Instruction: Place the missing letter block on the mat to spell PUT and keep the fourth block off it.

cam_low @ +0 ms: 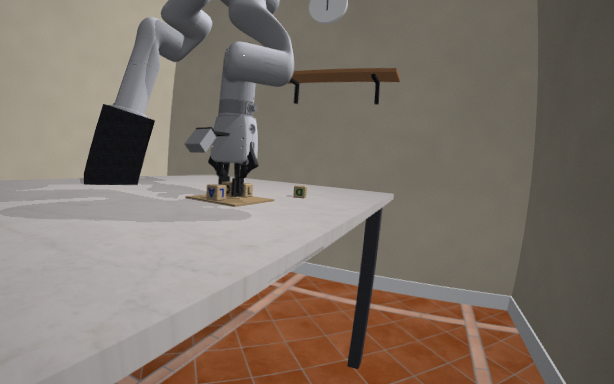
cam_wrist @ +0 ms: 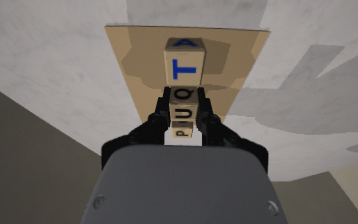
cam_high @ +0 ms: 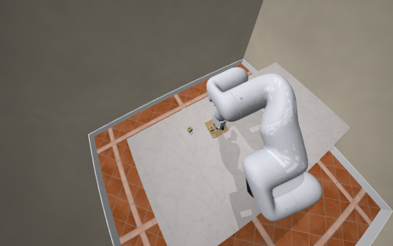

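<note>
The tan mat is 3 cm below my hand.
</note>
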